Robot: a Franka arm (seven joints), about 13 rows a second.
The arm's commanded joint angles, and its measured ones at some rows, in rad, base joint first. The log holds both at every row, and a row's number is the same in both.
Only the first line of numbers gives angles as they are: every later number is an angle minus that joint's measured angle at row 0.
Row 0, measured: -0.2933 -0.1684 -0.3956 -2.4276 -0.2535 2.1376 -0.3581
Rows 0 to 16, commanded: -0.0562 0.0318 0.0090 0.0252 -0.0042 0.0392 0.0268; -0.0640 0.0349 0.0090 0.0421 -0.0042 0.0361 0.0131; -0.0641 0.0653 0.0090 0.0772 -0.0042 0.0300 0.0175; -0.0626 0.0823 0.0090 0.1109 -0.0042 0.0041 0.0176; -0.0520 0.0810 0.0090 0.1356 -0.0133 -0.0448 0.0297; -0.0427 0.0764 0.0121 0.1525 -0.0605 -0.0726 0.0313; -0.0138 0.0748 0.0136 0.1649 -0.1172 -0.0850 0.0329; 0.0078 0.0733 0.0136 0.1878 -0.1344 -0.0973 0.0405; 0.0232 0.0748 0.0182 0.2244 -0.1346 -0.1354 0.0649; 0.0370 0.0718 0.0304 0.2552 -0.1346 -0.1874 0.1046; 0.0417 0.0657 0.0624 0.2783 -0.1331 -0.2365 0.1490; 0.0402 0.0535 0.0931 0.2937 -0.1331 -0.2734 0.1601; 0.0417 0.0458 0.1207 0.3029 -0.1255 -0.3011 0.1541; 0.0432 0.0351 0.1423 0.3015 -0.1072 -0.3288 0.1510; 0.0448 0.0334 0.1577 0.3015 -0.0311 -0.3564 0.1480; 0.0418 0.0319 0.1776 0.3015 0.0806 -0.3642 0.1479; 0.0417 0.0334 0.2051 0.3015 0.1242 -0.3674 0.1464
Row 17, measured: 0.0384 0.0471 0.1761 0.2985 0.0452 -0.3373 0.1424
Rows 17 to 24, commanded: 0.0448 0.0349 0.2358 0.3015 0.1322 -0.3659 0.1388; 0.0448 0.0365 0.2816 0.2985 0.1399 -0.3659 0.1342; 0.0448 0.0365 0.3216 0.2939 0.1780 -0.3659 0.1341; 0.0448 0.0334 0.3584 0.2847 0.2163 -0.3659 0.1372; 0.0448 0.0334 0.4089 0.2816 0.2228 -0.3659 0.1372; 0.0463 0.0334 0.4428 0.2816 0.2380 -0.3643 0.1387; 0.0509 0.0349 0.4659 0.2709 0.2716 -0.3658 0.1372; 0.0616 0.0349 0.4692 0.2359 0.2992 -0.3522 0.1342
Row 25, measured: 0.0512 0.0487 0.4644 0.2811 0.2542 -0.3541 0.1425
